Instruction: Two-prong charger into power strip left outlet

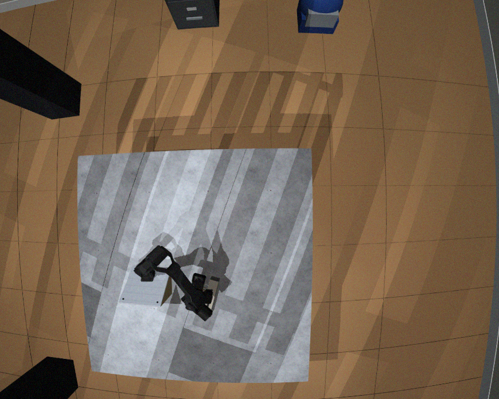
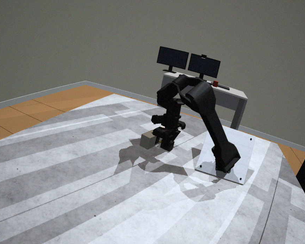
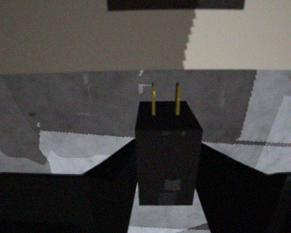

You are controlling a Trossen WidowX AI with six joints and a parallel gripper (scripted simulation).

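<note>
Now: gripper tip 2 cm short of the two-prong charger, 1 cm to the left of it and 1 cm below it.
</note>
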